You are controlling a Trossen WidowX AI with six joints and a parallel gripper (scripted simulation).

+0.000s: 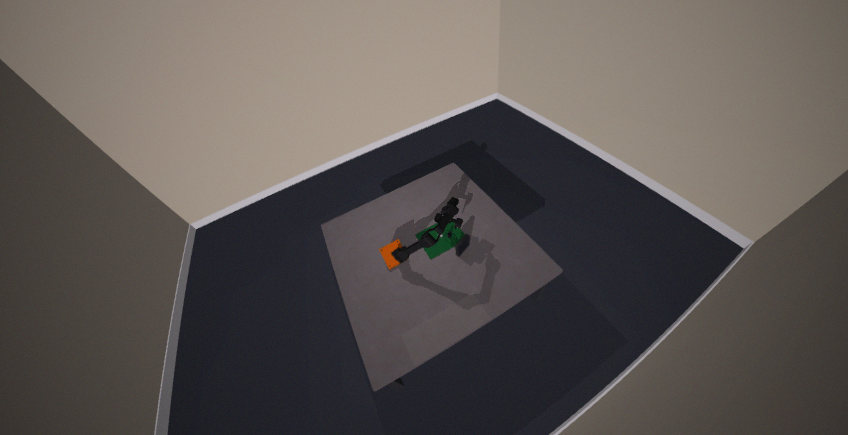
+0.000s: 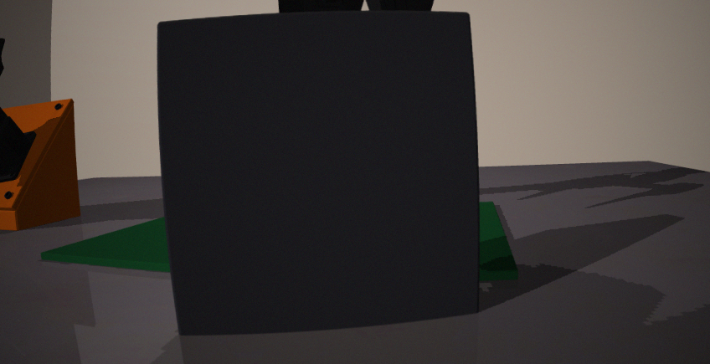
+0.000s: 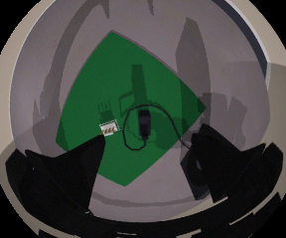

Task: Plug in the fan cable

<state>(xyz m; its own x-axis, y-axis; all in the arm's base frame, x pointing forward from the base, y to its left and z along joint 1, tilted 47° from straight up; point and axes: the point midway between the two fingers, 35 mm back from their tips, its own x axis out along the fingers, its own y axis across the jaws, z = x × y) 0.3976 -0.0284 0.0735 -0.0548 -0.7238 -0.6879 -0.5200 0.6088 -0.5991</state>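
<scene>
The dark fan plug lies 10 mm behind my gripper tip and 80 mm below it. Also, from my gripper tip: green board: 60 mm behind, 30 mm to the left, 110 mm below; black fan: 10 mm behind, 140 mm to the right, 40 mm below; four-pin fan header: 60 mm behind, 40 mm to the left, 100 mm below.
</scene>
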